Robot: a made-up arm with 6 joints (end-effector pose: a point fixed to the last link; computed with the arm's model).
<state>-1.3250 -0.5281 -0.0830 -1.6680 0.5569 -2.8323</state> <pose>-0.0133 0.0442 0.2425 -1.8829 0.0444 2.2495</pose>
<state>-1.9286 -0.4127 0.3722 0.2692 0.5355 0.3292</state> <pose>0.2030 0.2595 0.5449 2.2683 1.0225 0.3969</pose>
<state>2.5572 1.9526 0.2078 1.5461 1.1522 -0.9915</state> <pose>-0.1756 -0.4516 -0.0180 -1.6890 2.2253 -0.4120</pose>
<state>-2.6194 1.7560 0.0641 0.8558 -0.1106 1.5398</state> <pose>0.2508 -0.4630 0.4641 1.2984 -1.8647 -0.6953</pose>
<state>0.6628 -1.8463 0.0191 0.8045 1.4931 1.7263</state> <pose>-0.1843 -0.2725 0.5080 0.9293 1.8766 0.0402</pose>
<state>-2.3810 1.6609 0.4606 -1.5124 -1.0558 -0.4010</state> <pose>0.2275 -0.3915 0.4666 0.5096 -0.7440 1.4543</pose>
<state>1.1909 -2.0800 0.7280 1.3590 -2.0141 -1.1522</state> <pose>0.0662 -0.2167 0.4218 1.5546 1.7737 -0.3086</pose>
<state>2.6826 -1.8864 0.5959 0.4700 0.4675 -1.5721</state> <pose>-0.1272 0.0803 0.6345 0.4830 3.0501 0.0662</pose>
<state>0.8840 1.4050 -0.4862 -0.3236 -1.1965 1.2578</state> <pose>-0.0316 0.1280 -0.0683 -0.3164 -0.9159 0.7030</pose>
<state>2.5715 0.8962 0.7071 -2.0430 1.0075 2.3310</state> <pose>0.2923 -0.3203 0.2107 1.9357 0.2224 -0.5723</pose>
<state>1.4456 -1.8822 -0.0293 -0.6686 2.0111 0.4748</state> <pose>-0.1247 -0.3382 0.5651 -1.0371 2.2269 -1.1934</pose>
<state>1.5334 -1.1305 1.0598 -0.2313 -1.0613 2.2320</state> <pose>0.1099 -0.5418 0.4096 -2.7218 0.3467 -1.4349</pose>
